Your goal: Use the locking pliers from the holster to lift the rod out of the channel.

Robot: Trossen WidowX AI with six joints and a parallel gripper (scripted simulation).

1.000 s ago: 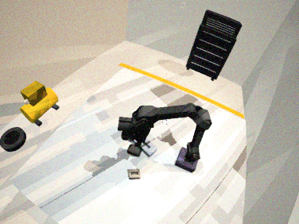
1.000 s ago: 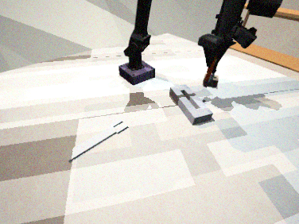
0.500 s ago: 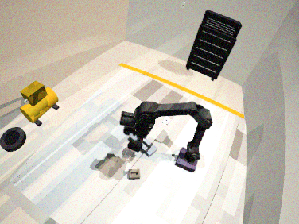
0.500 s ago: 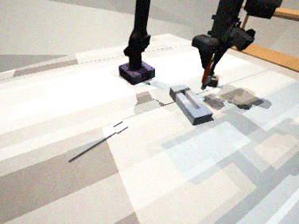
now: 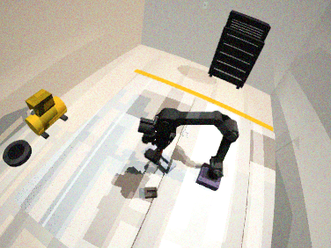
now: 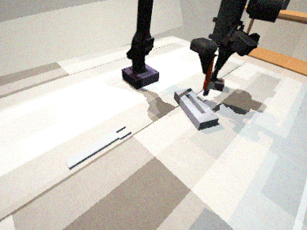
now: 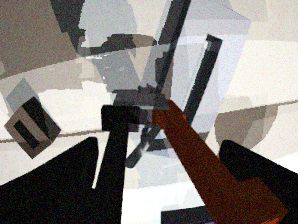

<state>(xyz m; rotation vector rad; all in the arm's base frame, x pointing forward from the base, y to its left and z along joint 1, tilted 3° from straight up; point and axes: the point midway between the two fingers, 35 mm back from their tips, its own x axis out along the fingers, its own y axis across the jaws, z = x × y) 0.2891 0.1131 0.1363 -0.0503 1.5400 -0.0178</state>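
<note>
The grey channel block lies 1 cm ahead of my gripper tip, 5 cm to the right of it and 12 cm below it. Round my gripper tip: box-shaped holster (6 cm behind, 15 cm to the left, 13 cm below).
</note>
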